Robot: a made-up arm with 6 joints. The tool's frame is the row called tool. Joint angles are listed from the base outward. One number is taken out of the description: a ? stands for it. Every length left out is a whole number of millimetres.
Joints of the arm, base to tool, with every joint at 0 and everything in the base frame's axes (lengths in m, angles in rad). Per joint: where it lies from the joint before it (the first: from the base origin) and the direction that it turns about. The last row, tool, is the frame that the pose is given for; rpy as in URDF.
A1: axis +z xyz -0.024 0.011 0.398
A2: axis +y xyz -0.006 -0.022 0
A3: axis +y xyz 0.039 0 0.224
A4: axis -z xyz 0.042 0 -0.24
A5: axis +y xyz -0.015 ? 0
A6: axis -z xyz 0.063 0 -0.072
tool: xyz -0.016 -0.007 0 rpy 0.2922 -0.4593 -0.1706
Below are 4 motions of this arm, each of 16 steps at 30 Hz.
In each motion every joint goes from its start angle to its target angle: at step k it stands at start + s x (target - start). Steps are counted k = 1, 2, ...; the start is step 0. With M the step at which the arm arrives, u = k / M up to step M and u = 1 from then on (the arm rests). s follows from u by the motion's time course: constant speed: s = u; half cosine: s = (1 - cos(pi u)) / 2; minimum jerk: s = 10 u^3 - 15 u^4 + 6 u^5.
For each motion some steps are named. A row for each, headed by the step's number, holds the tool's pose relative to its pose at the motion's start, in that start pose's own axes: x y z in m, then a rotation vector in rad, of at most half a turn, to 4 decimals.
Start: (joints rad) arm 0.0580 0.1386 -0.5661 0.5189 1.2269 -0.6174
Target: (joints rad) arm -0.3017 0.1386 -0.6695 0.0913 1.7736 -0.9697
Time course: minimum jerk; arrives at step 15
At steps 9, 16:
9: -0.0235 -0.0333 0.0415 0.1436 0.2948 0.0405
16: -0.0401 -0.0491 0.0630 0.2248 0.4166 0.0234

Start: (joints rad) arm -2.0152 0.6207 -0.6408 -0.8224 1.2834 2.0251
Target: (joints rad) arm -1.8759 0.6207 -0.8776 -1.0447 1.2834 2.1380
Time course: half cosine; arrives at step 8
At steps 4, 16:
4: 0.0274 0.0313 0.0078 0.1253 -0.1505 -0.1232
16: 0.0573 0.0602 0.0230 0.2526 -0.2941 -0.2532

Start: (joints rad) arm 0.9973 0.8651 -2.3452 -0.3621 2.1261 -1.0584
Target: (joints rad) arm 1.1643 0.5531 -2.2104 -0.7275 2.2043 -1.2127
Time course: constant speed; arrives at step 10
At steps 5, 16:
5: -0.0117 0.0430 0.0366 -0.1475 0.1132 0.0492
16: -0.0298 0.0878 0.0708 -0.2911 0.2102 0.0775

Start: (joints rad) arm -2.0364 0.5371 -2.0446 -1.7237 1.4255 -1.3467
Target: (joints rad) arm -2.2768 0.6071 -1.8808 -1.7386 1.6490 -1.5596
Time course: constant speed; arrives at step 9
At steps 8, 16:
8: 0.0163 0.0441 -0.1260 0.5185 0.1380 0.1855
16: 0.0178 0.0524 -0.1406 0.5839 0.1504 0.2097

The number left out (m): 0.045
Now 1 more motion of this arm.
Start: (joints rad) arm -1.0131 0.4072 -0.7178 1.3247 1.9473 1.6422
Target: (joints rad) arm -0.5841 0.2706 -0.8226 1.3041 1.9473 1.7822
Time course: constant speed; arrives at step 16
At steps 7, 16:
7: -0.0326 -0.0206 -0.0437 0.0104 -0.2158 0.0379
16: -0.0602 -0.0527 -0.1099 0.0219 -0.4874 0.0981

